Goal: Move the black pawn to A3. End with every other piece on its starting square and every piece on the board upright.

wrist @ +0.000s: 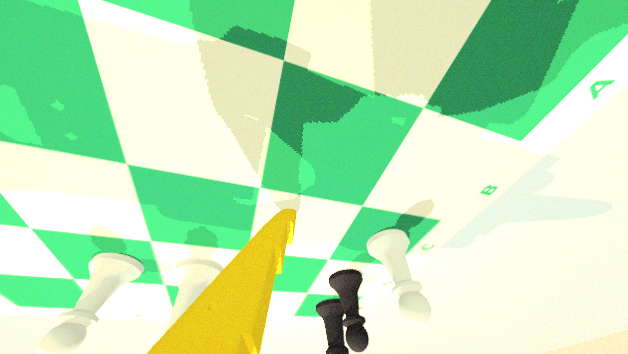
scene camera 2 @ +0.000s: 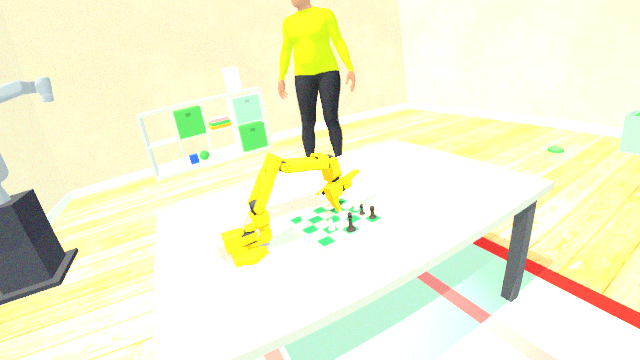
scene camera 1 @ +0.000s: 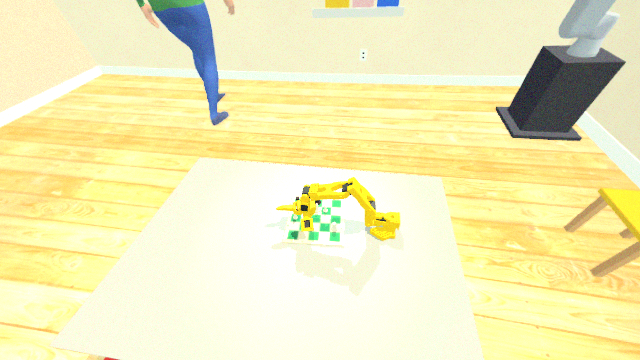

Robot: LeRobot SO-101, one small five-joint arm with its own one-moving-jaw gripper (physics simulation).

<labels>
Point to a chessboard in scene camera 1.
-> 322,234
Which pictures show the chessboard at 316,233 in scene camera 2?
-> The wrist view, scene camera 2 and scene camera 1: all of them.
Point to a white pawn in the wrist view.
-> At 389,246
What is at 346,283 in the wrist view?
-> A black pawn.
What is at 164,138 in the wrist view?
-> A chessboard.
</labels>
